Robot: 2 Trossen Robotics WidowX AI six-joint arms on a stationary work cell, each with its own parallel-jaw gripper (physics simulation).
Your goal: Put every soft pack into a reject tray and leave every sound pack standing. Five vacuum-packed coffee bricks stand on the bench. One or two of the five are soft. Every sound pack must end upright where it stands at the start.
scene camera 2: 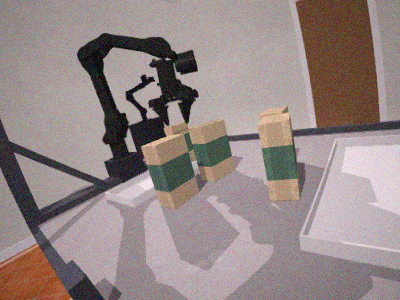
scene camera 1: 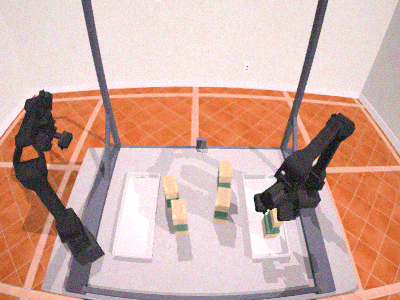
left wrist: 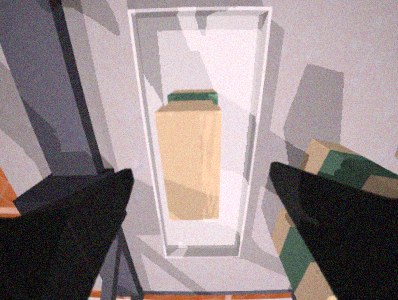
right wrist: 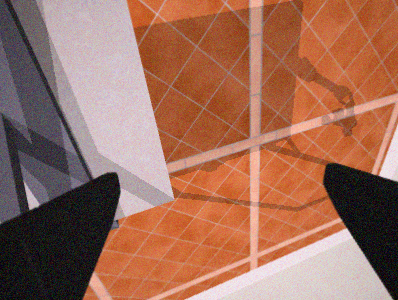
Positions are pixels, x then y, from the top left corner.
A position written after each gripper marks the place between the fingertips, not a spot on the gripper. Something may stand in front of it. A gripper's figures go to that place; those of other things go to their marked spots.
The left gripper [scene camera 1: 276, 212] is 90 cm from the lens. A white tray [scene camera 1: 134, 238]: 98 cm from the lens. A white tray [scene camera 1: 260, 248]: 97 cm from the lens. A grey frame rail [scene camera 1: 92, 218] is 106 cm from the lens.
